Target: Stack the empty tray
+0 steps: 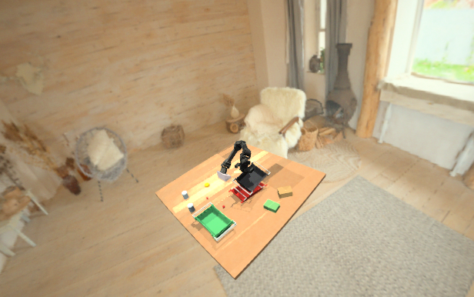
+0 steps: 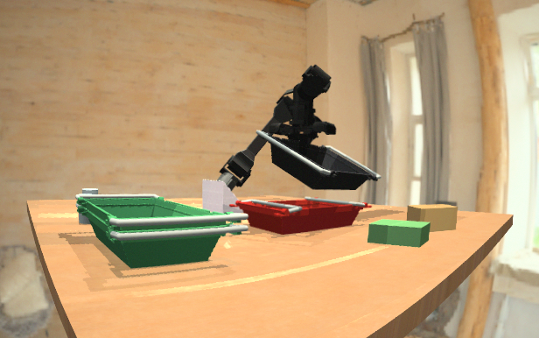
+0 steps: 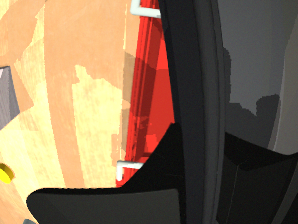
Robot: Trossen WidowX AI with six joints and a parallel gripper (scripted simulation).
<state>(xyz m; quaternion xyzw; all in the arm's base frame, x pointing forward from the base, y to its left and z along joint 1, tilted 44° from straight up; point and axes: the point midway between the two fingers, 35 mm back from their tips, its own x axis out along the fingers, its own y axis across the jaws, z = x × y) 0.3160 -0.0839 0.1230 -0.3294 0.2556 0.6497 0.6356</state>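
Right now the black tray is 8 cm ahead of my gripper tip and 1 cm to the left of it. Round my gripper tip: tan block: 36 cm ahead, 14 cm below, 12 cm to the left; then green block: 34 cm ahead, 15 cm below, 7 cm to the right.
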